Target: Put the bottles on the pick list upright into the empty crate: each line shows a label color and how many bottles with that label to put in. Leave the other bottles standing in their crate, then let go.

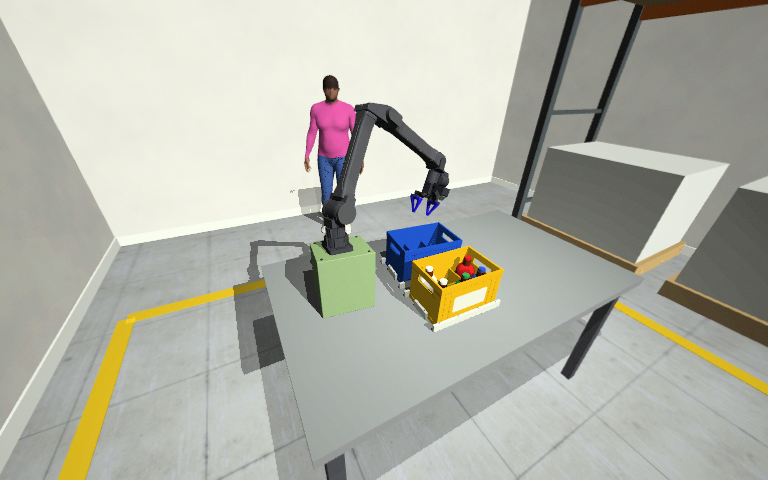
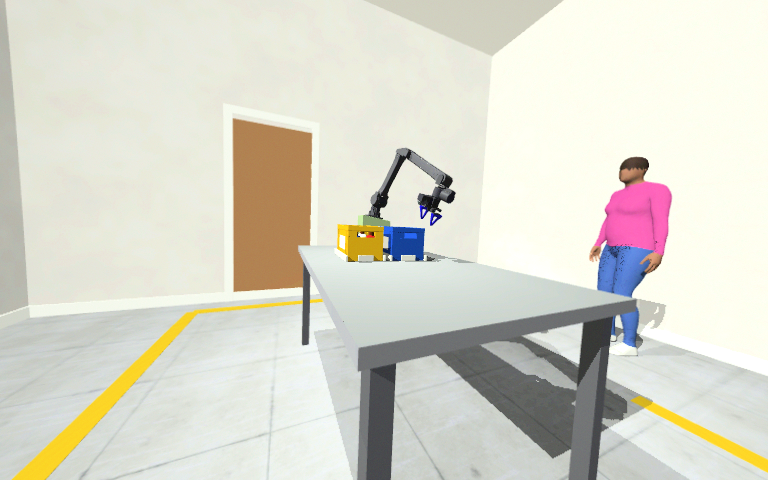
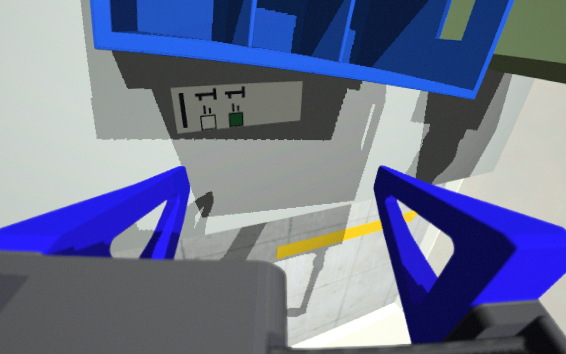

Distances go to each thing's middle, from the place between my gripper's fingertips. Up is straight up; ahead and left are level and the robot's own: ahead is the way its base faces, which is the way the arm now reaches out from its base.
I see my gripper 21 cm above the pick list (image 3: pixel 198 108), 4 cm past it and 2 cm to the right of it.
